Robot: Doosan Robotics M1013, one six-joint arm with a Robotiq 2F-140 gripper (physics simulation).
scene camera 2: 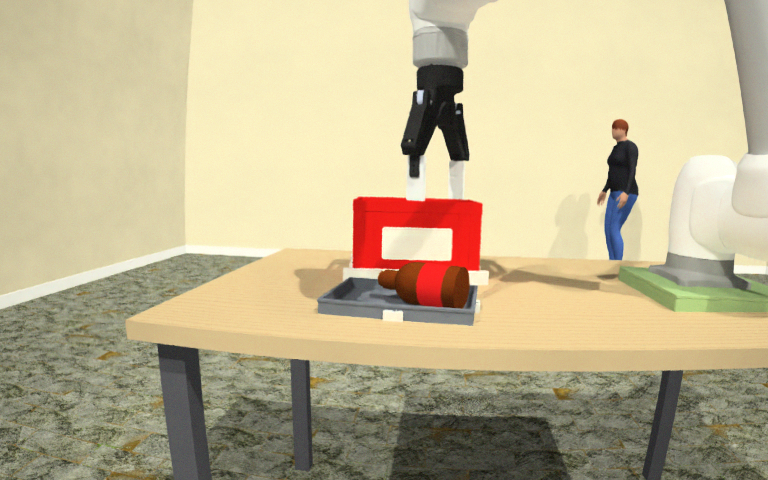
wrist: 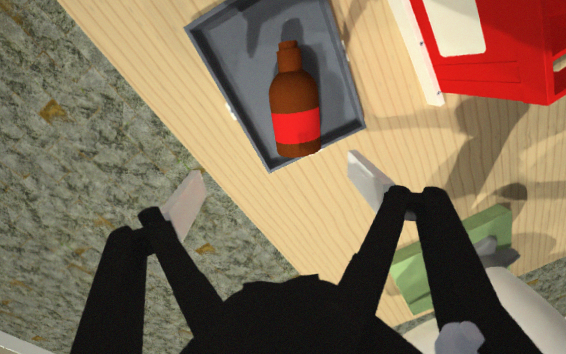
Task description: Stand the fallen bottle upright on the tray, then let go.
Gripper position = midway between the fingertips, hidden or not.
In view: my gripper [scene camera 2: 437, 199] and a brown bottle [scene camera 2: 427, 284].
The brown bottle is seen too in the wrist view [wrist: 293, 94]. My gripper shows as well in the wrist view [wrist: 275, 172].
